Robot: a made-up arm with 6 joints. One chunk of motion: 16 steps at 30 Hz.
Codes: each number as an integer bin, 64 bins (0 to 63) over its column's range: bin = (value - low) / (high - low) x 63, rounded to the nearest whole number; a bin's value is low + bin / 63 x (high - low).
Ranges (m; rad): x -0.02..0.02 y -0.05..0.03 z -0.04..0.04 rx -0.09..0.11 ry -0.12..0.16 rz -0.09..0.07
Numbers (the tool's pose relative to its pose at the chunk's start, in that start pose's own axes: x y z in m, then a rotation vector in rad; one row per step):
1: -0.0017 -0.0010 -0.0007 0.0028 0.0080 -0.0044
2: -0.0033 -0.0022 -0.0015 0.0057 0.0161 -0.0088
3: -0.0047 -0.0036 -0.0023 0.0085 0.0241 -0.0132
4: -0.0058 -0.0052 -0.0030 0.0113 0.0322 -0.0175
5: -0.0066 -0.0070 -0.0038 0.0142 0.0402 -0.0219
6: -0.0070 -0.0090 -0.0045 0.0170 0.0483 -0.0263
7: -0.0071 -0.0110 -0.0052 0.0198 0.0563 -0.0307
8: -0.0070 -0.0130 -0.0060 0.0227 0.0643 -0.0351
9: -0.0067 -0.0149 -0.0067 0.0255 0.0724 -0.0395
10: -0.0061 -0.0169 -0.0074 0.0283 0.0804 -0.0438
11: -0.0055 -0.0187 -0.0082 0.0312 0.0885 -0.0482
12: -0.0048 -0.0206 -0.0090 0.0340 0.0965 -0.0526
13: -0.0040 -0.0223 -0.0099 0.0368 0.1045 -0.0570
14: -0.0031 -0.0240 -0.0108 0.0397 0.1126 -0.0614
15: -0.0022 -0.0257 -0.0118 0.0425 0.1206 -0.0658
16: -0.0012 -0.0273 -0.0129 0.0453 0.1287 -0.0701
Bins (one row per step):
1: 29 39 31 29 29 34
2: 26 38 30 30 31 32
3: 24 37 30 31 32 30
4: 22 35 29 32 34 29
5: 21 34 29 33 36 27
6: 20 32 28 34 38 25
7: 20 31 27 35 40 23
8: 20 29 27 36 41 22
9: 21 28 26 36 43 20
10: 22 26 26 37 45 18
11: 23 25 25 38 47 16
12: 24 23 24 39 49 15
13: 25 22 24 40 51 13
14: 27 20 23 41 52 11
15: 28 19 22 42 54 10
16: 30 18 21 43 56 8

